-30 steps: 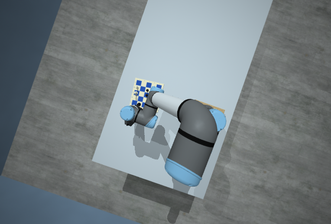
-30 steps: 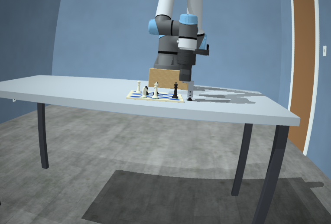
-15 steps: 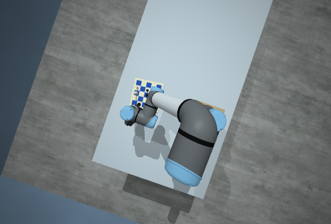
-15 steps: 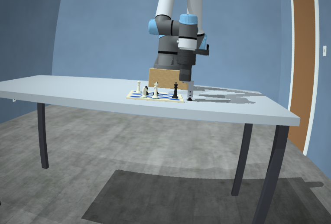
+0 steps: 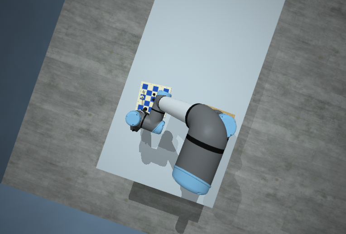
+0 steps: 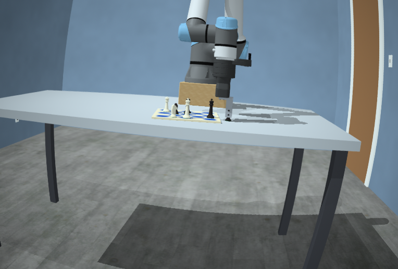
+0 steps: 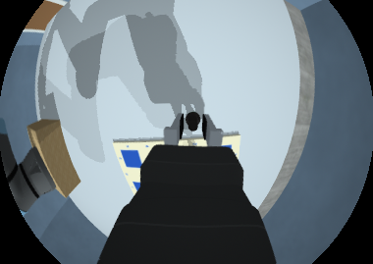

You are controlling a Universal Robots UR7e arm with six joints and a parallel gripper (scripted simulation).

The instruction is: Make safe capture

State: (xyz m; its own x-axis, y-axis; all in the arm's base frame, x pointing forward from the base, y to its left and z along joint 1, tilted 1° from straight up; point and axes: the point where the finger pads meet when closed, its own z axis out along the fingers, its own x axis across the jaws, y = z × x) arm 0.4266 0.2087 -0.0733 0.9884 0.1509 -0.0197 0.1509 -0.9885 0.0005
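The tall black piece is 6 cm to the right of my hand, 2 cm ahead of it and 1 cm above it. From my hand the other things lie so: white pawn-like piece: 22 cm to the right, 2 cm behind.
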